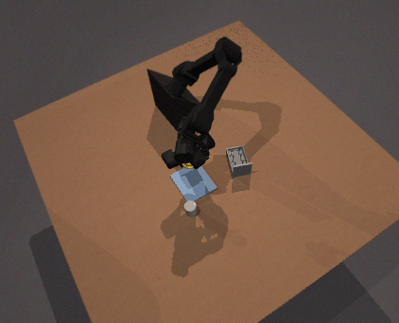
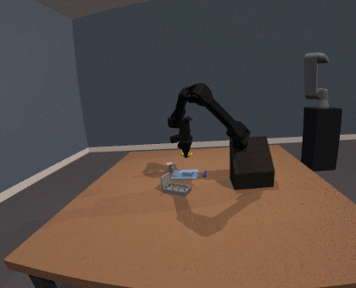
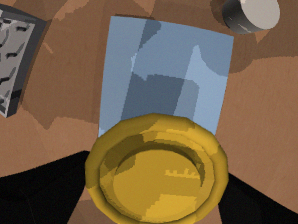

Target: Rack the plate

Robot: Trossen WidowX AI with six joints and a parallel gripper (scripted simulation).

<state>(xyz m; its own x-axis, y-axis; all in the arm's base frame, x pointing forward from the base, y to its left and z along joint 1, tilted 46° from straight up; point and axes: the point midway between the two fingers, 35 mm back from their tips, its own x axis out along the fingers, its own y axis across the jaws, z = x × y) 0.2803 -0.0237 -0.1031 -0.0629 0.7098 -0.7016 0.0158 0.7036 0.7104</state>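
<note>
Right now my gripper tip is 20 cm to the right of the grey dish rack, 10 cm above it and 4 cm short of it. Also, from my gripper tip: light blue mat 12 cm below, 2 cm ahead, 1 cm to the right; then yellow plate 1 cm above; then small blue spoon 12 cm below, 10 cm behind.
</note>
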